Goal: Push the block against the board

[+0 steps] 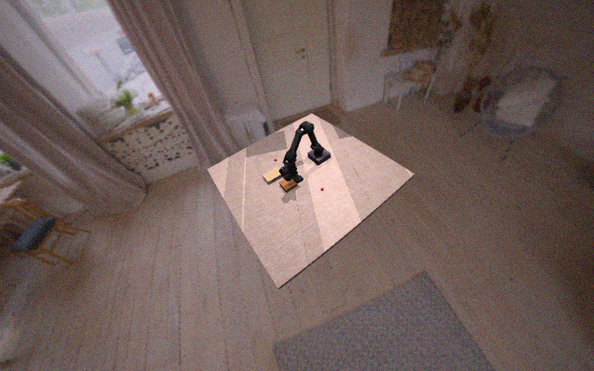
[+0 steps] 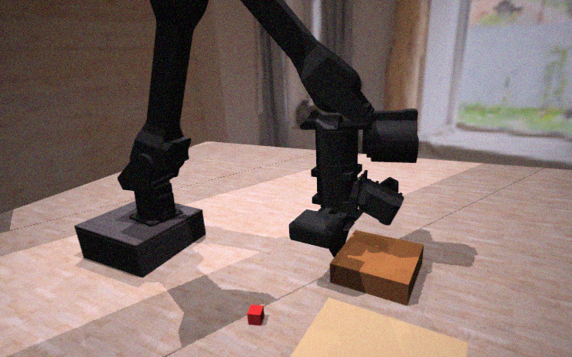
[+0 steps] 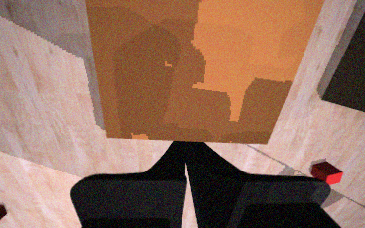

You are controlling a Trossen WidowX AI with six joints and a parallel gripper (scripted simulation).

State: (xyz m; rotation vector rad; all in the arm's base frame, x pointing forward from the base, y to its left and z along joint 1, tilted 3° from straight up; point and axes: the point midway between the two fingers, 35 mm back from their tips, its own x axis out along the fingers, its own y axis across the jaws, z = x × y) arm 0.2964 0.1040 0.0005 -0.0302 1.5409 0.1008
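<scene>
Now: the orange square block 60 mm ahead of my gripper tip and 10 mm above it. The rest, counted from my gripper tip: board: 160 mm to the right, 120 mm ahead, 10 mm above.
</scene>
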